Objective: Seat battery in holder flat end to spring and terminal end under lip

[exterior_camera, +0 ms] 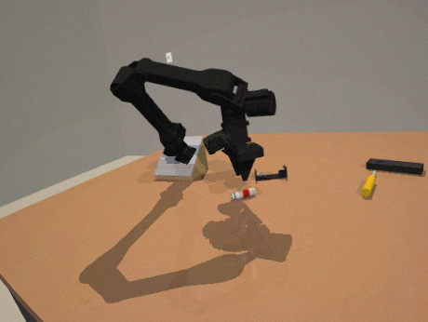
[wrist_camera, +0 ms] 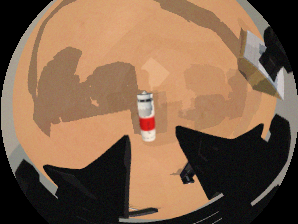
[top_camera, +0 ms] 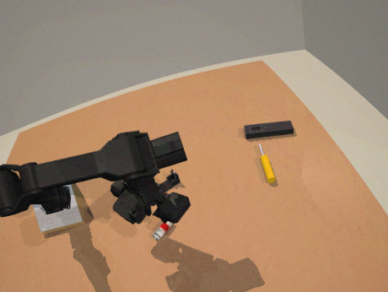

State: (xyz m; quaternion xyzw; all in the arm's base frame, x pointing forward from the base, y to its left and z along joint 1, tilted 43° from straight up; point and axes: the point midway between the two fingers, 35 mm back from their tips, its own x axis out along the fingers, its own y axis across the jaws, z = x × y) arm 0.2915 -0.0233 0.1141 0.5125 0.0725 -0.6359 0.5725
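My gripper tip is 4 cm above the battery. The rest, counted from my gripper tip: flat black box (34 cm ahead, 30 cm to the left, 4 cm below); yellow screwdriver (29 cm ahead, 18 cm to the left, 4 cm below).
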